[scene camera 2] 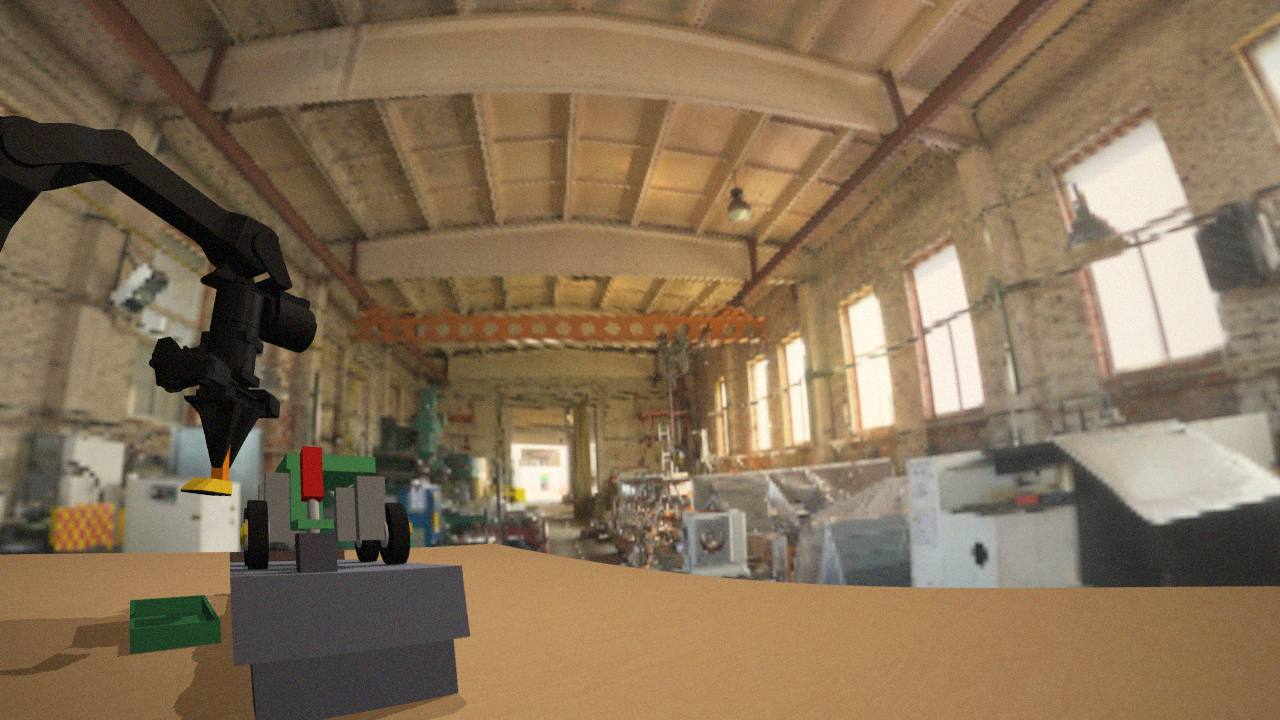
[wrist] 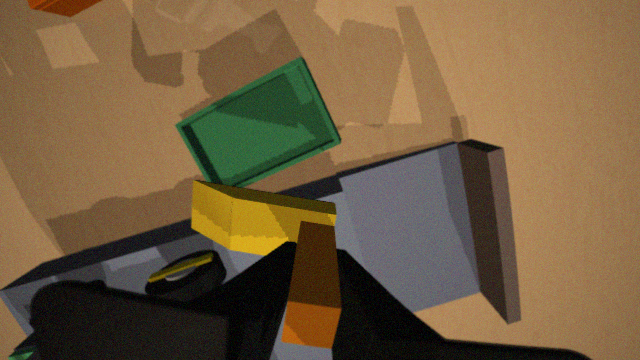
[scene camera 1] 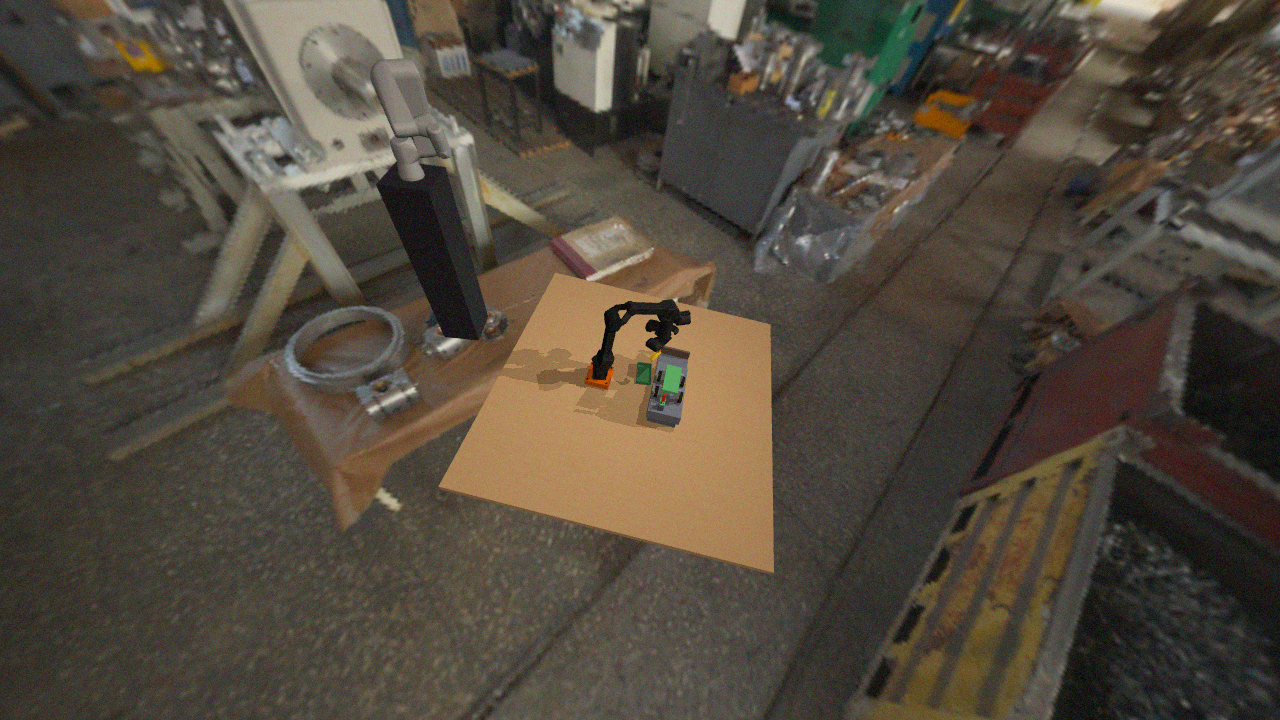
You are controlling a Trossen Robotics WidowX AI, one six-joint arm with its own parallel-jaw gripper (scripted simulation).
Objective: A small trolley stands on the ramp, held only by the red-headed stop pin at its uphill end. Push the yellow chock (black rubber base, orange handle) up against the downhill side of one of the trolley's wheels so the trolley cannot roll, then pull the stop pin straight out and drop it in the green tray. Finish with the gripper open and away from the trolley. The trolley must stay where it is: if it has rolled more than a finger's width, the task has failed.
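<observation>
On a ramp, the spot at (wrist: 126,264) is the same spot as the one at (scene camera 2: 239,568).
</observation>
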